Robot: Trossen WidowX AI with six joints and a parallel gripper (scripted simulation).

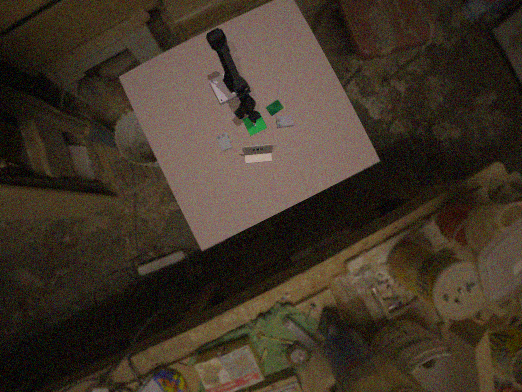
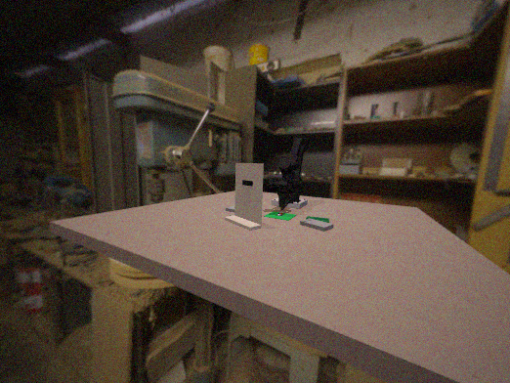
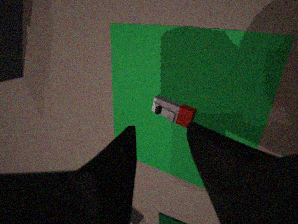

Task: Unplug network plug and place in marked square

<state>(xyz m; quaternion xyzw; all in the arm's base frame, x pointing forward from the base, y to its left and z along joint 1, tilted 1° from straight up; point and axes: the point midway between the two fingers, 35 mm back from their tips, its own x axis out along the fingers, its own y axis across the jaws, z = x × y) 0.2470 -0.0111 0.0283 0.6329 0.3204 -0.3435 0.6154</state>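
Right now my gripper tip is 1 cm short of the plug and 3 cm above it. Round my gripper tip: green square 1 cm ahead, 3 cm below; upright panel 19 cm ahead, 9 cm to the right, 7 cm above; dark green tile 1 cm behind, 17 cm to the left, 3 cm below.
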